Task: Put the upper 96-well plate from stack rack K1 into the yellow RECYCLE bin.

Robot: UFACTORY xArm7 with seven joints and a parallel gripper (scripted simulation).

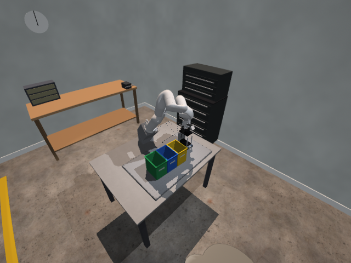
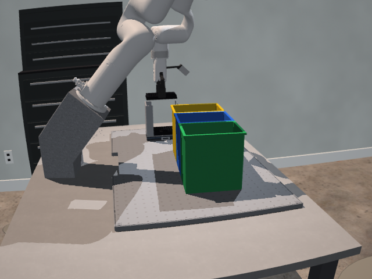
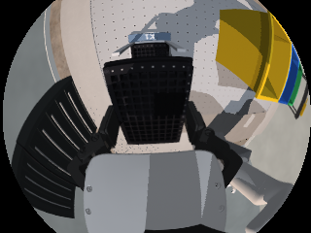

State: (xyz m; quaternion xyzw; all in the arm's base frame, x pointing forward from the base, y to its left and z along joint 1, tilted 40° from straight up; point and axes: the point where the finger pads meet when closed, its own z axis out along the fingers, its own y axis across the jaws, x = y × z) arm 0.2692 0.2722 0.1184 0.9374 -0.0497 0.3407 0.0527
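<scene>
The yellow bin is 70 mm ahead of my hand, 260 mm to the right of it and 100 mm below it. Round my hand: green bin (20 mm ahead, 510 mm to the right, 100 mm below); blue bin (40 mm ahead, 390 mm to the right, 100 mm below).
</scene>
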